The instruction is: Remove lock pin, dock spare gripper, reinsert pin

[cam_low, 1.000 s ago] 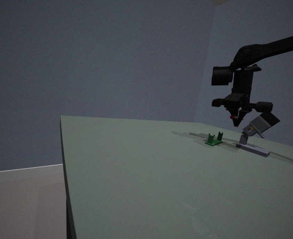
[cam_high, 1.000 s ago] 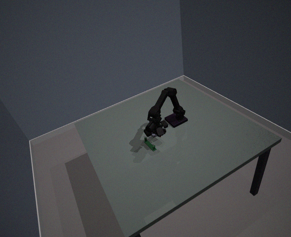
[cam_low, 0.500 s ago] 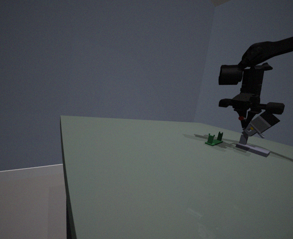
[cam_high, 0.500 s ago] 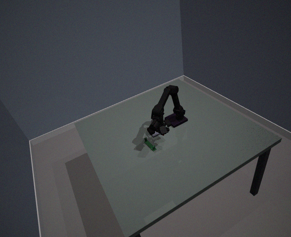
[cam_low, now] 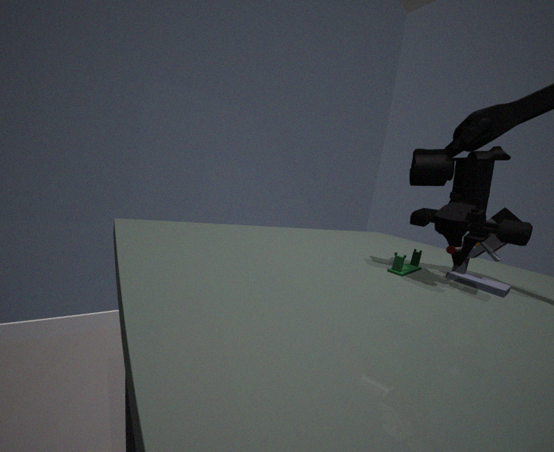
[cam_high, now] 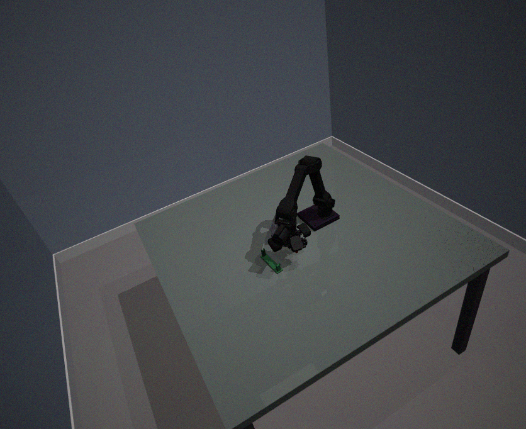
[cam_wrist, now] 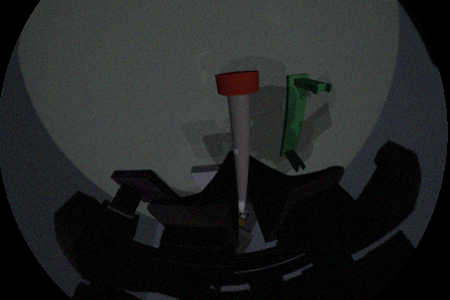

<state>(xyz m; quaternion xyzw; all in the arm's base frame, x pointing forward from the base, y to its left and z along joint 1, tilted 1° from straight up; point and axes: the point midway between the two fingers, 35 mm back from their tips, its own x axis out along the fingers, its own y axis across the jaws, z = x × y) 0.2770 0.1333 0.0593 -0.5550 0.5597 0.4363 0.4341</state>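
Now: the grey mount 110 mm to the right of my gripper tip, 10 mm behind it and 10 mm above it. The rest, counted from my gripper tip: green cradle: 100 mm ahead, 20 mm below; spare gripper: 110 mm to the right, 70 mm above, 30 mm behind.
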